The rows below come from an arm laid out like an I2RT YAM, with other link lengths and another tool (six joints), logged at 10 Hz.
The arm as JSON. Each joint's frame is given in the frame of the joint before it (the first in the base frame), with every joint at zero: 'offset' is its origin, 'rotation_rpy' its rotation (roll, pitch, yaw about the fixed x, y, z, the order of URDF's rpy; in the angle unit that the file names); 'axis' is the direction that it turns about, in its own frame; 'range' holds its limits. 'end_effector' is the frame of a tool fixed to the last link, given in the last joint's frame.
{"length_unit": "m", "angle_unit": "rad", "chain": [
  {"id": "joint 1", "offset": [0.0, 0.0, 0.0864], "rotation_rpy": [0.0, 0.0, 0.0], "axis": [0.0, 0.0, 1.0], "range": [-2.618, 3.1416]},
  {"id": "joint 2", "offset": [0.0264, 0.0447, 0.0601], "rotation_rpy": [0.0, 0.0, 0.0], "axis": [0.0, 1.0, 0.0], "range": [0.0, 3.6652]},
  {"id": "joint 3", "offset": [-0.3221, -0.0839, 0.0], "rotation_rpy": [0.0, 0.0, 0.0], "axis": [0.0, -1.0, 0.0], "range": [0.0, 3.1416]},
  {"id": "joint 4", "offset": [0.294, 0.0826, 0.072], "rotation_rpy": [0.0, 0.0, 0.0], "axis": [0.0, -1.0, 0.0], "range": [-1.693, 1.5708]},
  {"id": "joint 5", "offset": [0.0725, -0.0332, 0.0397], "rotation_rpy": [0.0, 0.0, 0.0], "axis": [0.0, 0.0, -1.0], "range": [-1.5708, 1.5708]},
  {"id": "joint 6", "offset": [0.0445, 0.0, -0.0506], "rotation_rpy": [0.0, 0.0, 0.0], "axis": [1.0, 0.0, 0.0], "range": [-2.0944, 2.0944]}
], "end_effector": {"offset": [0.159, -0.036, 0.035], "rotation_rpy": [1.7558, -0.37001, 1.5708]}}
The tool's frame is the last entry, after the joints.
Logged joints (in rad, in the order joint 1, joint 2, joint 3, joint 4, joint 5, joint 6), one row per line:
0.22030, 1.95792, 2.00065, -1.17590, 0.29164, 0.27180
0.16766, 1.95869, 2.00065, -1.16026, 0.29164, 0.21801
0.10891, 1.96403, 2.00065, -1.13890, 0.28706, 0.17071
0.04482, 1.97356, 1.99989, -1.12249, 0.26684, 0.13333
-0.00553, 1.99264, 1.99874, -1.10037, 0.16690, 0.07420
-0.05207, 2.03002, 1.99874, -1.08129, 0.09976, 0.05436
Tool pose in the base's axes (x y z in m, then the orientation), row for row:
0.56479, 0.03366, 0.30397, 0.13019, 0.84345, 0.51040, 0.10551
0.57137, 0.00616, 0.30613, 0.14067, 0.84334, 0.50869, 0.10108
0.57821, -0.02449, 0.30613, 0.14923, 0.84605, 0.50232, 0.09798
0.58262, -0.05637, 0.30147, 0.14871, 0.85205, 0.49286, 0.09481
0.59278, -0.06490, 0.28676, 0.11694, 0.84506, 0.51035, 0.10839
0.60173, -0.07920, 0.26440, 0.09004, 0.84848, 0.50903, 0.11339
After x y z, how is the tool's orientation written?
As a quaternion, w x y z.
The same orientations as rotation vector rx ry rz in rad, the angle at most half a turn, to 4 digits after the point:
2.4504, 1.4828, 0.3065
2.4356, 1.4691, 0.2919
2.4317, 1.4438, 0.2816
2.4497, 1.4170, 0.2726
2.4737, 1.4939, 0.3173
2.5228, 1.5135, 0.3371

